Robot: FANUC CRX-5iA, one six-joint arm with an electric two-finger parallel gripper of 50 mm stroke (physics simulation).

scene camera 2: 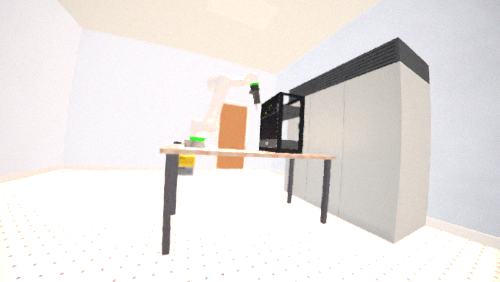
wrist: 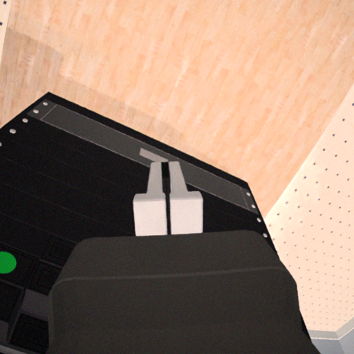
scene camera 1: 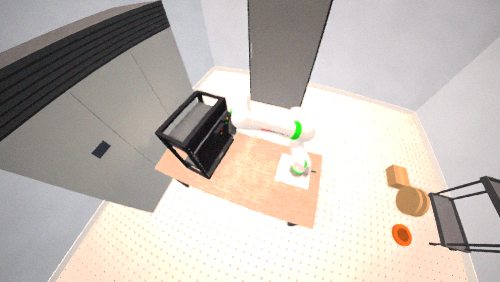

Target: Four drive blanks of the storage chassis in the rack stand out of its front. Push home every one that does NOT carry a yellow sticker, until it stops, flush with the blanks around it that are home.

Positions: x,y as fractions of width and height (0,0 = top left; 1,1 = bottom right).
black rack: scene camera 2 0.55,0.40; wrist 0.22,0.48; scene camera 1 0.41,0.48
